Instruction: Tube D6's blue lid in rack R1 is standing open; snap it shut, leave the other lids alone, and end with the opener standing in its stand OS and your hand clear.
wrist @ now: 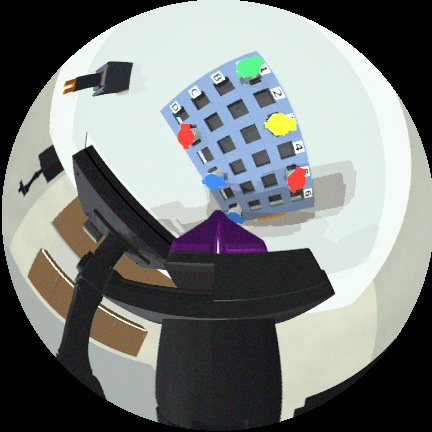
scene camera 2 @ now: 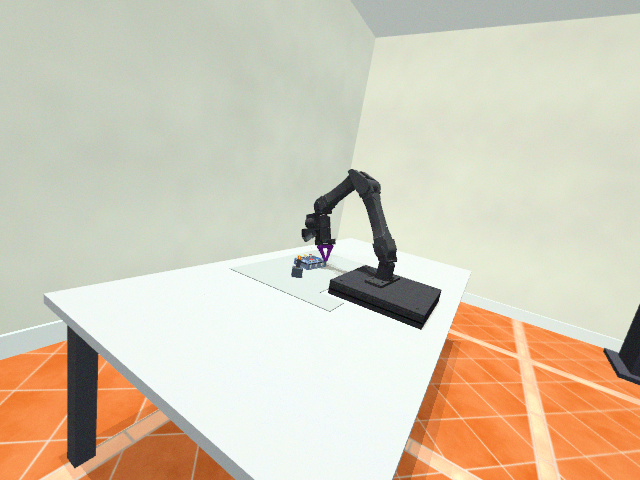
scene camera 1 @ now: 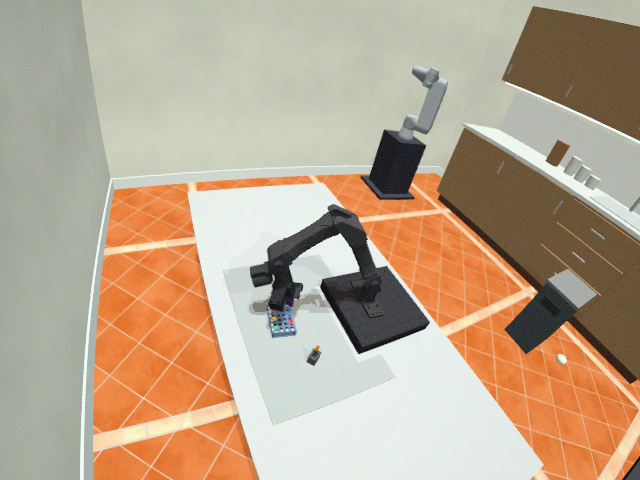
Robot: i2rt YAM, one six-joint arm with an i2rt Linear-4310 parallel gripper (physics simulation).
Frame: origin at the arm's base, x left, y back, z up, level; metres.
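Seen in the pictures: gripper, fingertip midpoint: (wrist: 217, 214) (scene camera 2: 325, 261) (scene camera 1: 292, 305); arm's base, link origin: (wrist: 119, 238) (scene camera 2: 383, 280) (scene camera 1: 366, 297).
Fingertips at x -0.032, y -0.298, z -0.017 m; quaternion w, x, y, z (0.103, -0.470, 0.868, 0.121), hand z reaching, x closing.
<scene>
Offsets run from my fingertips to a thing's middle.
My gripper (scene camera 1: 290, 303) (scene camera 2: 325, 261) (wrist: 217, 214) is shut and empty, its purple fingertips pointing down at the D6 corner of blue rack R1 @(dx +0.040, dy -0.053, dz -0.010 m) (scene camera 1: 284, 334) (scene camera 2: 312, 267) (wrist: 306, 202). Tube D6's blue lid @(dx -0.002, dy -0.020, dz +0.010 m) (wrist: 236, 218) shows right beside the tips in the wrist view, partly hidden by them; its tilt and any contact with the tips are unclear. The dark opener with an orange forked end @(dx +0.218, dy +0.014, dz +0.014 m) (scene camera 1: 316, 348) (scene camera 2: 298, 258) (wrist: 69, 86) stands upright in its dark stand OS @(dx +0.218, dy +0.014, dz -0.011 m) (scene camera 1: 313, 357) (scene camera 2: 296, 272) (wrist: 119, 78), apart from the rack.
Other lids in the rack are blue at D4 @(dx +0.037, dy -0.024, dz +0.008 m) (wrist: 214, 181), red at D2 @(dx +0.076, dy -0.027, dz +0.008 m) (wrist: 186, 136), green at A1 @(dx +0.090, dy -0.086, dz +0.008 m) (wrist: 249, 67), yellow at A3 @(dx +0.052, dy -0.083, dz +0.008 m) (wrist: 280, 124) and red at A5 @(dx +0.014, dy -0.080, dz +0.008 m) (wrist: 296, 180). The black arm base plate (scene camera 1: 377, 330) (scene camera 2: 387, 299) lies across the mat from the rack.
</scene>
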